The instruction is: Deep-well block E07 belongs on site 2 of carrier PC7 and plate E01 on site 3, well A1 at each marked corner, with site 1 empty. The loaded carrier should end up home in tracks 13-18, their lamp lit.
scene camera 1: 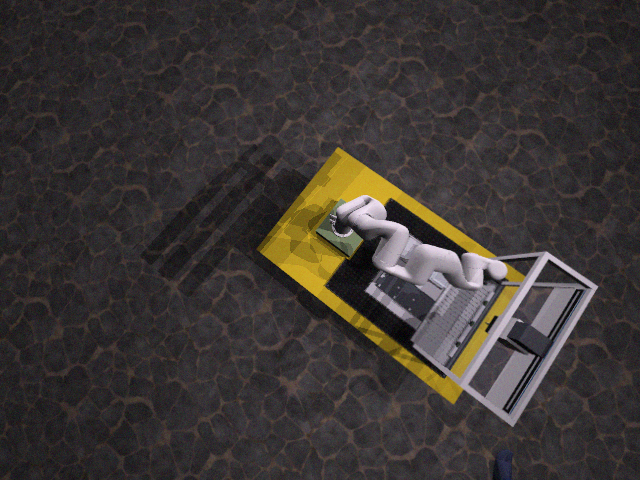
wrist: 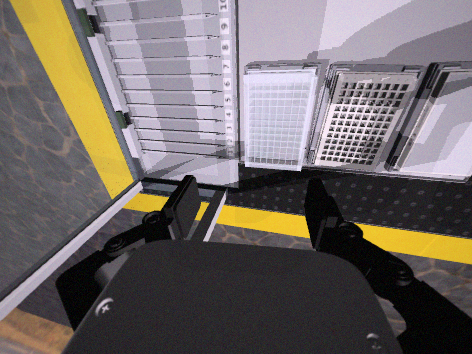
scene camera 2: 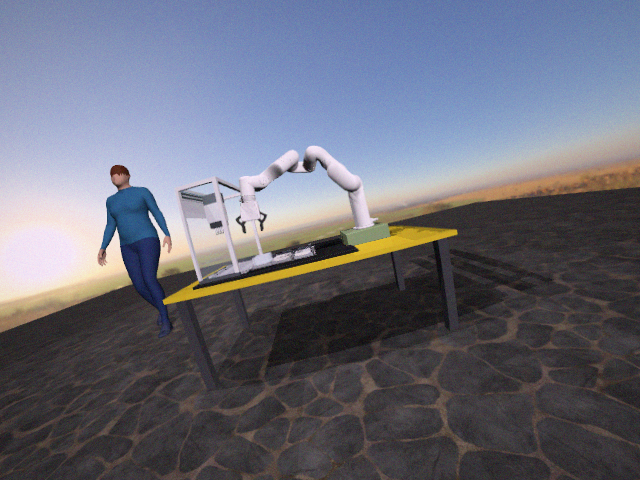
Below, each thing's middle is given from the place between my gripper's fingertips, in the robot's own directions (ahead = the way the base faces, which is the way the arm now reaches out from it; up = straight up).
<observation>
I see the clear well plate [wrist: 277, 103] 1 cm behind my hand, 1 cm to the right of it and 15 cm below it.
</observation>
